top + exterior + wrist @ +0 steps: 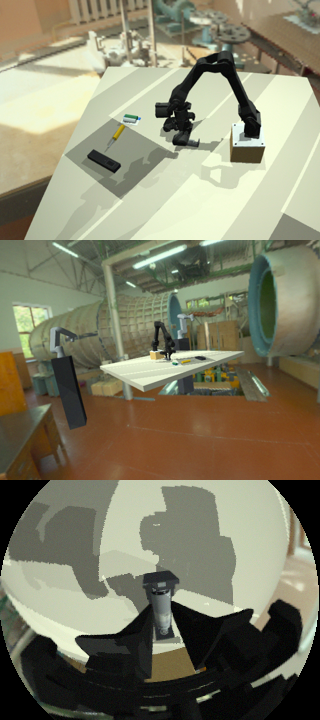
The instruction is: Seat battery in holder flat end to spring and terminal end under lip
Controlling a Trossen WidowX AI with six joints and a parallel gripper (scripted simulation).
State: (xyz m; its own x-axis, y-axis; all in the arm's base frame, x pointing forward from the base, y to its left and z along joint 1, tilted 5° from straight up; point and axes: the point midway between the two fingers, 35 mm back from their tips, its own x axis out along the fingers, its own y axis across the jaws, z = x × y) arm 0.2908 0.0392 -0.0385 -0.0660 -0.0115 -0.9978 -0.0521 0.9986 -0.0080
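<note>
My gripper tip is now 10 mm below the grey battery. From my gripper tip the other things lie so: flat black box 310 mm ahead, 220 mm to the left, 10 mm above; then card 310 mm ahead, 70 mm to the right; then yellow screwdriver 330 mm ahead, 70 mm to the left.
</note>
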